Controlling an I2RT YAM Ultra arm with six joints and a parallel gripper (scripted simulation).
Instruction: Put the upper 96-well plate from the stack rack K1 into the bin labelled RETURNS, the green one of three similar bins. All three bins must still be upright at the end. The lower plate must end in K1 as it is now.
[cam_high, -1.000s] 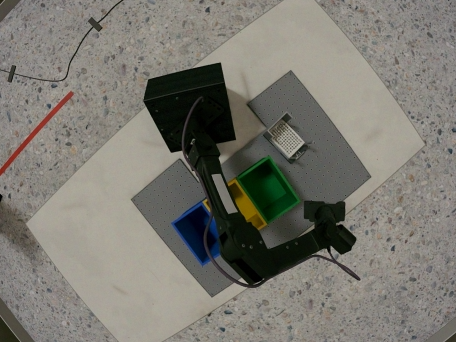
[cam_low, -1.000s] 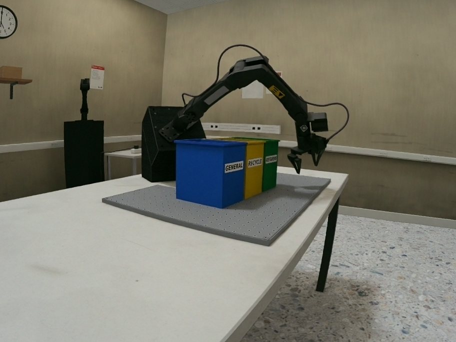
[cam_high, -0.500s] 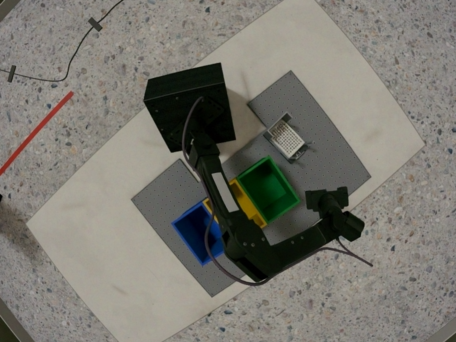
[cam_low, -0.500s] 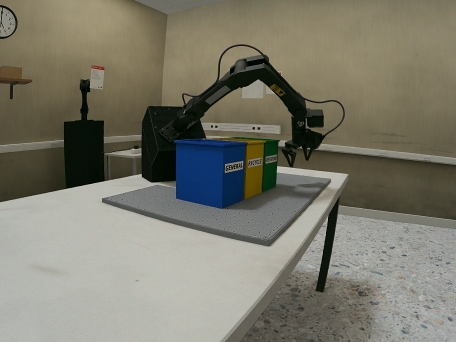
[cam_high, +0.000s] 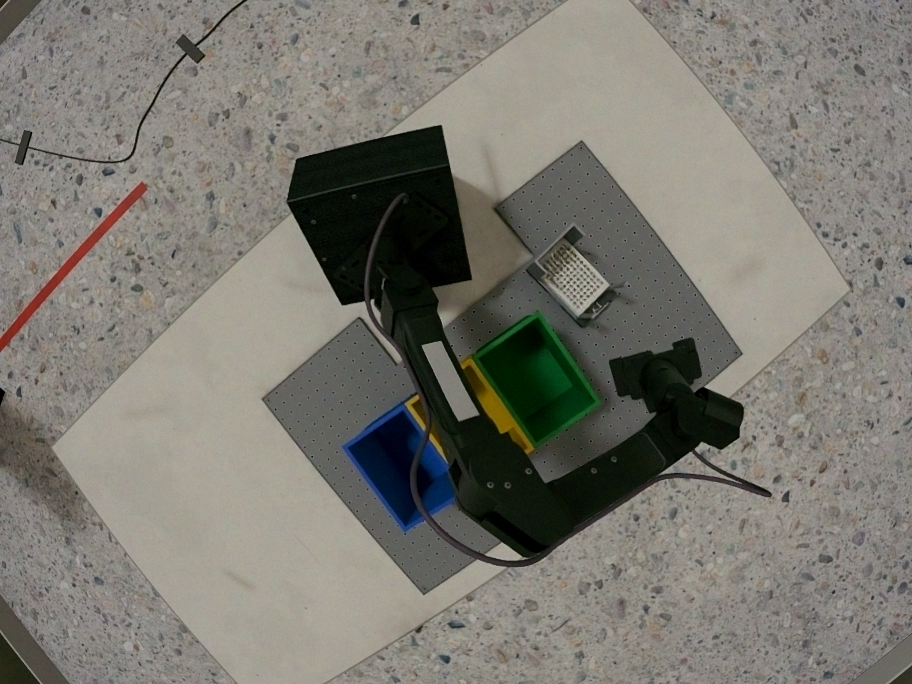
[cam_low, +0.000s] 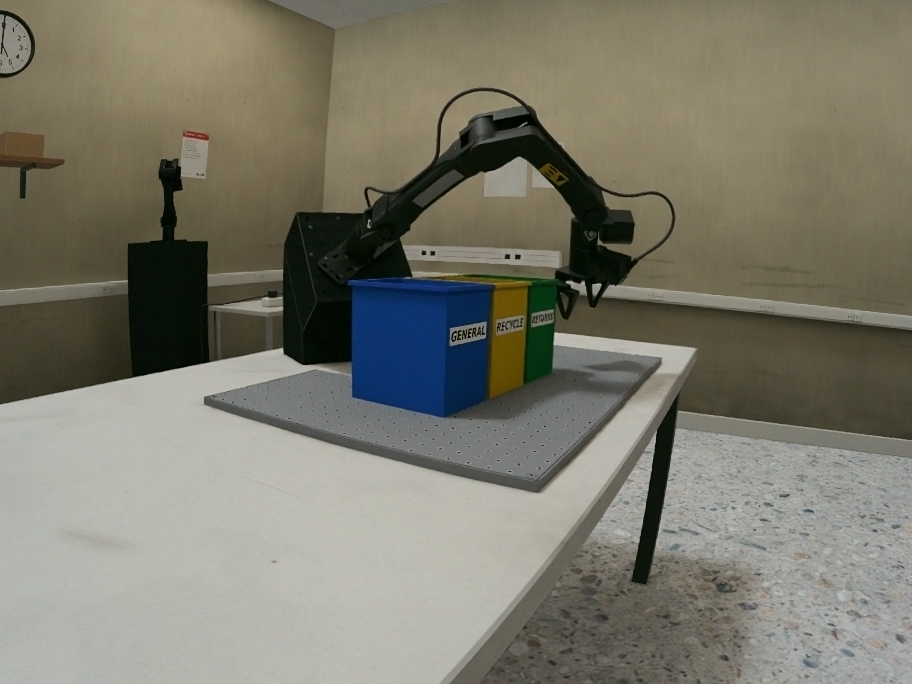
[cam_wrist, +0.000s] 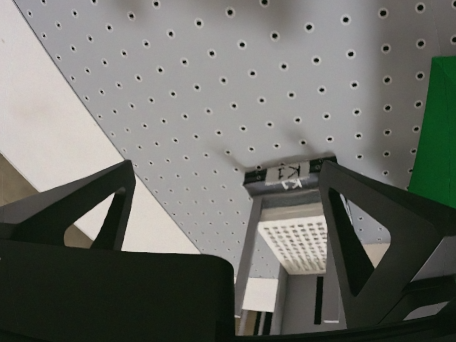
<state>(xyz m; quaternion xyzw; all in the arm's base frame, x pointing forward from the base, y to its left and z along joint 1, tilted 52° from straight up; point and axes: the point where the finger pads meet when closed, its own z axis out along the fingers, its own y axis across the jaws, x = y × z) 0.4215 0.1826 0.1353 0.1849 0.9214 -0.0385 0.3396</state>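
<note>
The 96-well plate lies 18 cm behind my hand, 6 cm to the left of it and 7 cm below it. From my hand the other things lie so: green returns bin: 16 cm behind, 13 cm to the right, 3 cm below; then yellow bin: 21 cm behind, 25 cm to the right, 3 cm below; then blue bin: 27 cm behind, 37 cm to the right, 3 cm below.
</note>
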